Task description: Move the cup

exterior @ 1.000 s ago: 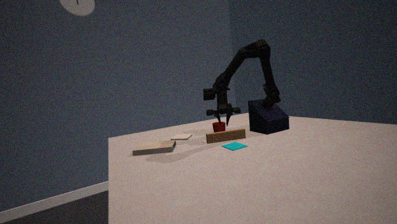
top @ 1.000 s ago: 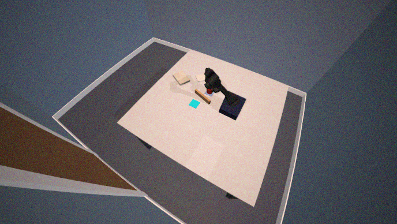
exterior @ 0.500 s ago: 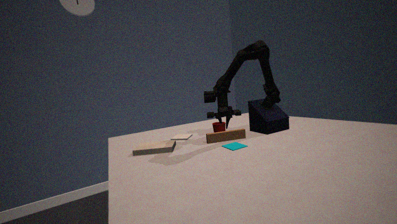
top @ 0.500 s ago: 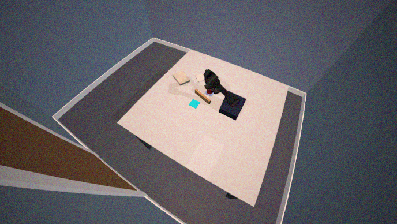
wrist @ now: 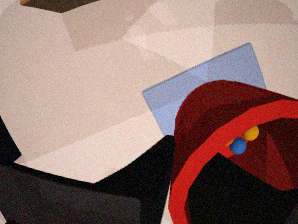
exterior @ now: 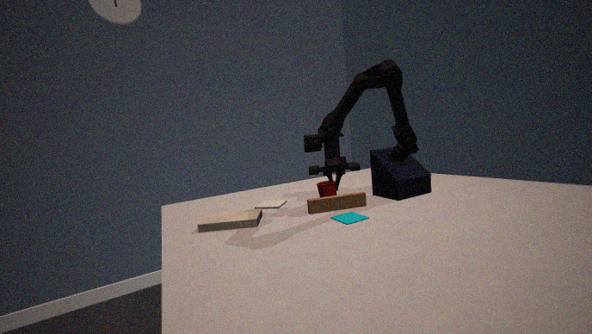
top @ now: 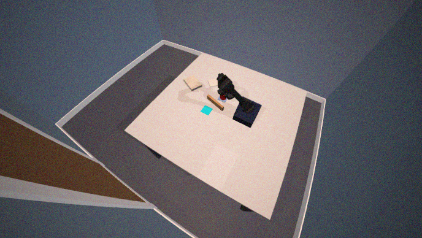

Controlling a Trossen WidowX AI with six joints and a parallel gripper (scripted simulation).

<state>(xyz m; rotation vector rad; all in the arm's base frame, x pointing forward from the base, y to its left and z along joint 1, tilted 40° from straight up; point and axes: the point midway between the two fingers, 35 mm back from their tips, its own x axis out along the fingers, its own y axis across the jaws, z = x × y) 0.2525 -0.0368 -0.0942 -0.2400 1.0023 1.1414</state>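
My gripper tip is 6 cm short of the brown block, 8 cm to the right of it and 3 cm above it. From my gripper tip the other things lie so: red cup 3 cm ahead, 2 cm to the right.
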